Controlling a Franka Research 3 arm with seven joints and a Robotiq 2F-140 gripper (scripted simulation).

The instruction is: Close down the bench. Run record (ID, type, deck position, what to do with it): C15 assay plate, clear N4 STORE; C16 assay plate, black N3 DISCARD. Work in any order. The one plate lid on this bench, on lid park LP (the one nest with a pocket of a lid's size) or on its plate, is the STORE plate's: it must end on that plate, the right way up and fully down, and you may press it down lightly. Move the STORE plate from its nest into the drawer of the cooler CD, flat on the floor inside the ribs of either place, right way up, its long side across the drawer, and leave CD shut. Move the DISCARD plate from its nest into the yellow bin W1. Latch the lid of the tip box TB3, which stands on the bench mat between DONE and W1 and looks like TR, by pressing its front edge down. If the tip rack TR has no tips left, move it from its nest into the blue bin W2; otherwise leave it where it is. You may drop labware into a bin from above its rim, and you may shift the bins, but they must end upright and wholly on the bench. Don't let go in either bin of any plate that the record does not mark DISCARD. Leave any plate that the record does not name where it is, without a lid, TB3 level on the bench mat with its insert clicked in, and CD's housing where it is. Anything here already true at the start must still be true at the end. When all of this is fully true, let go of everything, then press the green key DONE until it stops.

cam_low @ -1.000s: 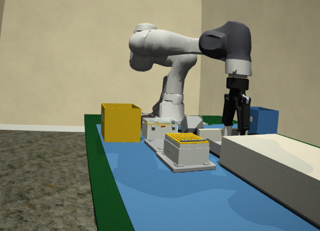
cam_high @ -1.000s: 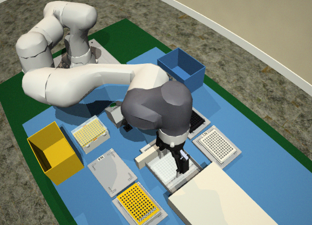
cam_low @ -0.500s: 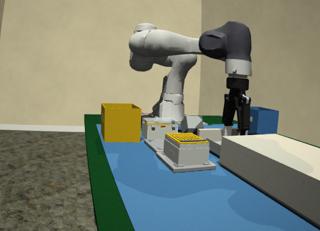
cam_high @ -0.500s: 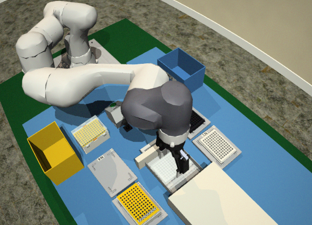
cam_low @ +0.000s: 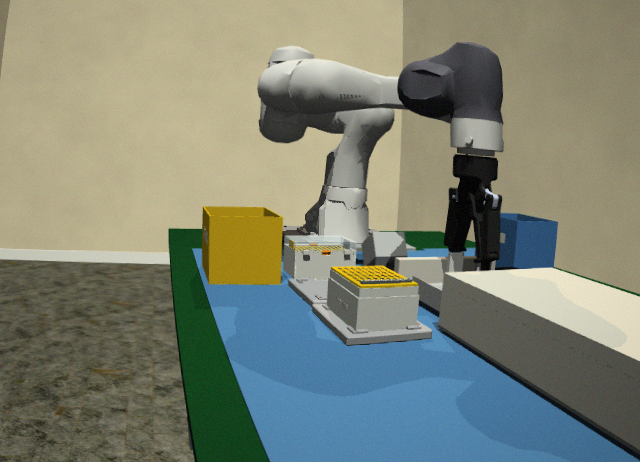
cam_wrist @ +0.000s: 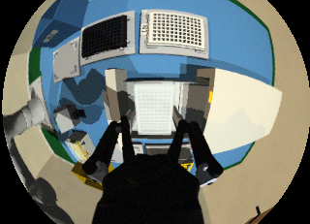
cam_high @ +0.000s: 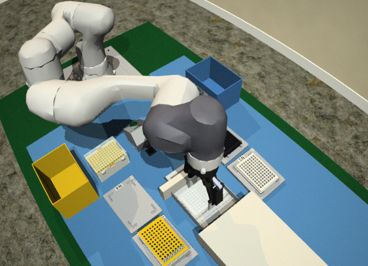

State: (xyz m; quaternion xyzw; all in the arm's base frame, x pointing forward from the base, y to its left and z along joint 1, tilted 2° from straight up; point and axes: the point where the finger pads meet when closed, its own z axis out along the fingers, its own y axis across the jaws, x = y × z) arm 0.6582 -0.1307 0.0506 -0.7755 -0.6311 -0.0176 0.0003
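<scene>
My hand is 1 cm above the plate lid. The rest, counted from my hand: cooler drawer (3 cm ahead, 1 cm to the right, 2 cm below); then tip rack TR (1 cm ahead, 20 cm to the right, 1 cm above); then white plate (9 cm ahead, 18 cm to the left, 3 cm below).
</scene>
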